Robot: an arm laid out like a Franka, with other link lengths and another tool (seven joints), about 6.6 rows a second.
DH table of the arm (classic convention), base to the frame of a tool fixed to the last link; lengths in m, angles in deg. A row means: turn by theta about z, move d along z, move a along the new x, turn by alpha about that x. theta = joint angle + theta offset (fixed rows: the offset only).
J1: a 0; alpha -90; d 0.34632; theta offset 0
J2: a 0; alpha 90; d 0; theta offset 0
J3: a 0.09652; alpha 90; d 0.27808; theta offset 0
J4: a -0.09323; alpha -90; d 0; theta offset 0
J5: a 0; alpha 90; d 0.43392; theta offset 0
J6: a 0.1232; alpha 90; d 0; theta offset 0
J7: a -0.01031; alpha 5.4; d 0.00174; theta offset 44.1
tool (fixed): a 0; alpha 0; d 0.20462; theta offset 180
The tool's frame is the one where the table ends.
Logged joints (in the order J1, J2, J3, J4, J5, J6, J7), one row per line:
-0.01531 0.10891 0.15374 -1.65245 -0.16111 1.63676 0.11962
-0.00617 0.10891 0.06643 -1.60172 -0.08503 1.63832 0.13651
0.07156 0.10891 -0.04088 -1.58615 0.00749 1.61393 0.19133
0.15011 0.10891 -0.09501 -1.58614 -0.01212 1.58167 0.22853
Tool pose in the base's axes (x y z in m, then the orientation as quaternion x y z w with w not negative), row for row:
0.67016 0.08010 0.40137 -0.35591 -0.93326 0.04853 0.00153
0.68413 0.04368 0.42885 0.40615 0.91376 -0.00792 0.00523
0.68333 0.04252 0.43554 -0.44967 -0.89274 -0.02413 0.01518
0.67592 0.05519 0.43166 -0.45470 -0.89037 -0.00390 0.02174
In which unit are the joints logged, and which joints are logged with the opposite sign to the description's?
The joints are logged in radians. Opposite sign: none.
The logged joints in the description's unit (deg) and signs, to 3 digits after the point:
-0.877 6.240 8.809 -94.678 -9.231 93.779 6.854
-0.354 6.240 3.806 -91.772 -4.872 93.869 7.821
4.100 6.240 -2.342 -90.880 0.429 92.471 10.962
8.601 6.240 -5.444 -90.879 -0.694 90.623 13.094

